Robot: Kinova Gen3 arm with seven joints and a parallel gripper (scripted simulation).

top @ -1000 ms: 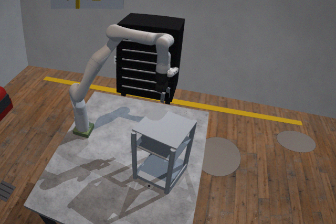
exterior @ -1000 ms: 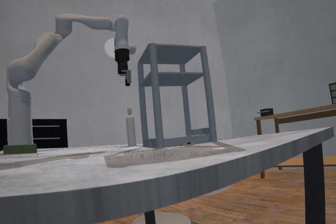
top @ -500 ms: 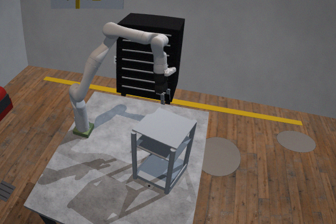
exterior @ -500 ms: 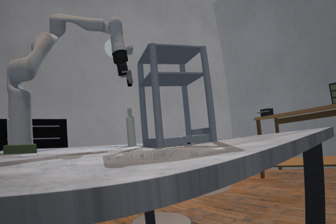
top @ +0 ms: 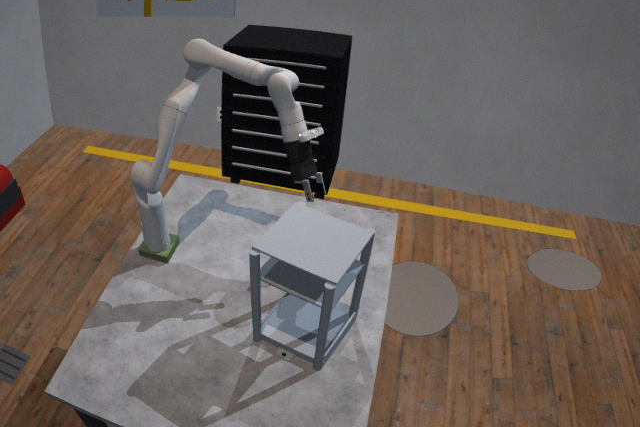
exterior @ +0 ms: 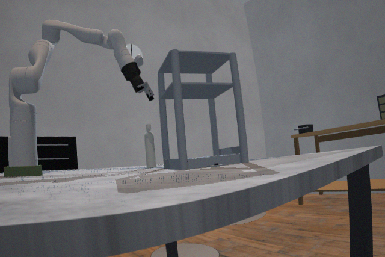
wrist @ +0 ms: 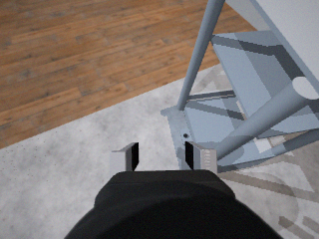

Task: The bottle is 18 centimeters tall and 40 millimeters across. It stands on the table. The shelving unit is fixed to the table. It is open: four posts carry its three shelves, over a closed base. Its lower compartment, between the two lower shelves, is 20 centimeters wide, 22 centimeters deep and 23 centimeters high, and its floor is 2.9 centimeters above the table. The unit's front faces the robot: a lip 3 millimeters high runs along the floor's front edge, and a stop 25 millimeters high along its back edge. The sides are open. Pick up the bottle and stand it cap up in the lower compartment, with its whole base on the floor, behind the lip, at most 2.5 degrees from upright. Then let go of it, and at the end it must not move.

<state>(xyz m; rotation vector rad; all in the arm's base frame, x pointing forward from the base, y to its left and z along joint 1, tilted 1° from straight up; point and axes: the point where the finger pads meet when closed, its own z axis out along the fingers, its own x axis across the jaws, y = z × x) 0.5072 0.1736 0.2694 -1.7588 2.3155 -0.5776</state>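
The bottle lies 190 mm below my hand, 20 mm to the left of it and 10 mm behind it. Round my hand: grey shelving unit 260 mm to the right, 130 mm below, 90 mm ahead.
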